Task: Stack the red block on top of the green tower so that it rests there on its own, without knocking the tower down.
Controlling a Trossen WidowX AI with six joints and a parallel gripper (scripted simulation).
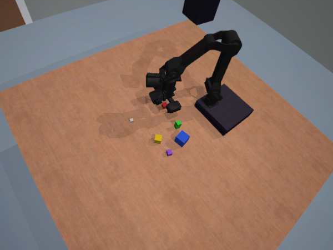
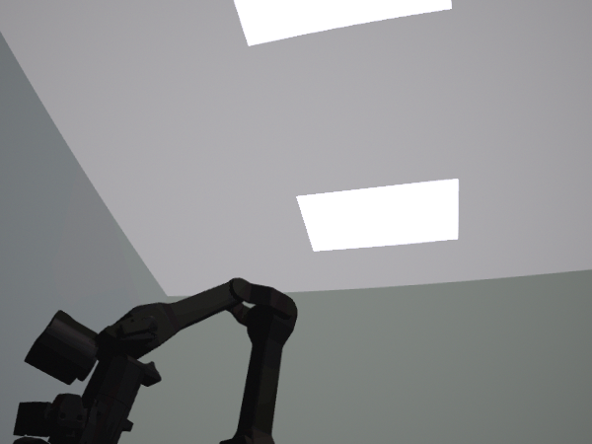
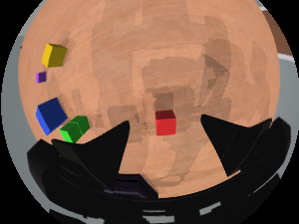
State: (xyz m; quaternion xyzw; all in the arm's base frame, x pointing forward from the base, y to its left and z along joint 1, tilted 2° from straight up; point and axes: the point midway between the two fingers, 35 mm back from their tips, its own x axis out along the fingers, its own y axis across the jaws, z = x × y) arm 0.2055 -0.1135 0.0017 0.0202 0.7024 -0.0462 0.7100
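Right now my gripper tip is right at the red block. Also, from my gripper tip: white cube 18 cm ahead; blue cube 20 cm to the left, 4 cm ahead, 1 cm above; yellow cube 14 cm to the left, 13 cm ahead.
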